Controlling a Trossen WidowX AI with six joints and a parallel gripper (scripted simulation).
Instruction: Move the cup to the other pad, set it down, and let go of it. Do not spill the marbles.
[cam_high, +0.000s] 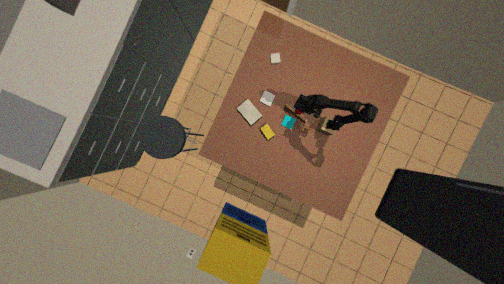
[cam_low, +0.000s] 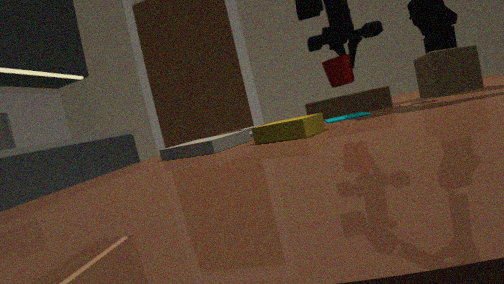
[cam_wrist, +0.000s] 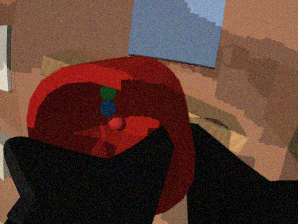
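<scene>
Right now the blue marble is 5 cm ahead of my gripper tip and 2 cm below it. The rest, counted from my gripper tip: red cup 3 cm ahead; then low brown bar 3 cm ahead, 1 cm to the left, 10 cm below; then pale blue pad 1 cm ahead, 7 cm to the right, 12 cm below.
</scene>
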